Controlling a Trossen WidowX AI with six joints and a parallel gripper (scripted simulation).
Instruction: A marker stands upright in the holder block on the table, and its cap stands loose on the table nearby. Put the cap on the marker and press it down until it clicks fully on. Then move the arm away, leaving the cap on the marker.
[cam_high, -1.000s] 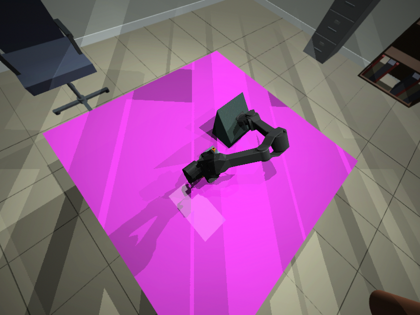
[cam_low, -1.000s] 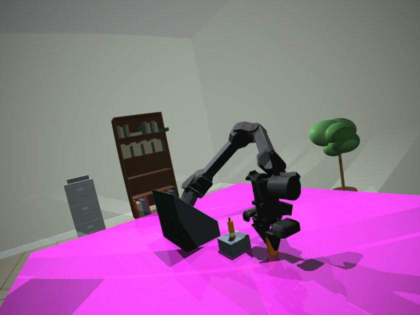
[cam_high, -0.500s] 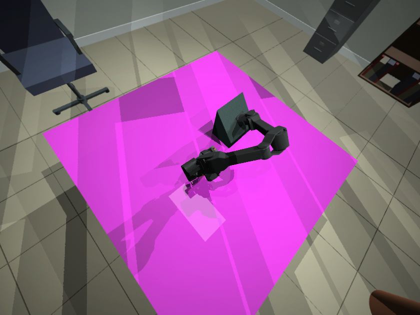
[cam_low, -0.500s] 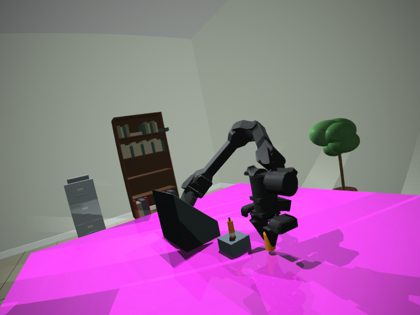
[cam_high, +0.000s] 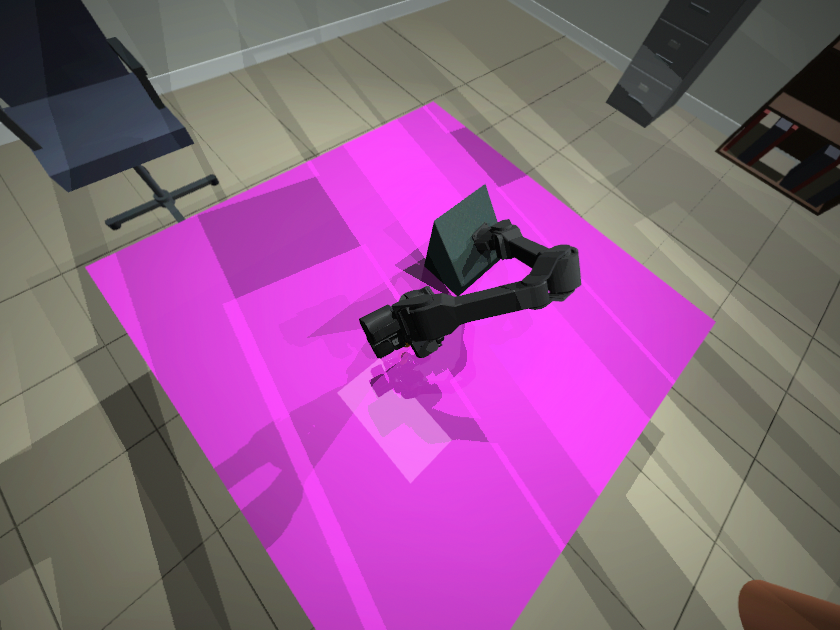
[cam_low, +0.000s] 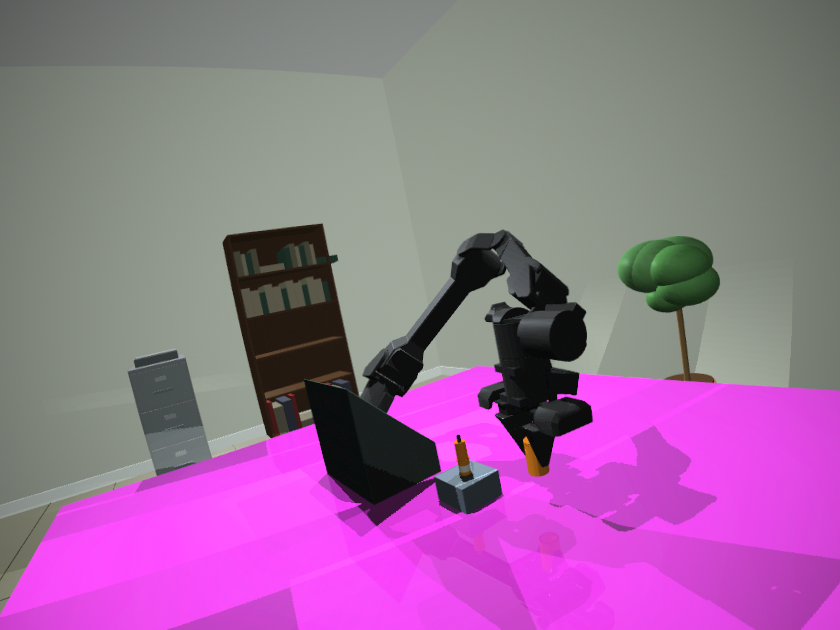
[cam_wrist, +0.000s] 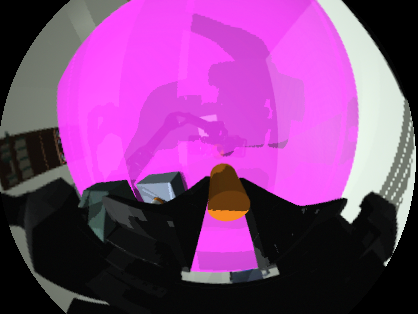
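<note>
The grey holder block is 12 cm behind my gripper tip, 5 cm below it and 3 cm to the right of it. Also, from my gripper tip: orange cap: 1 cm above.
</note>
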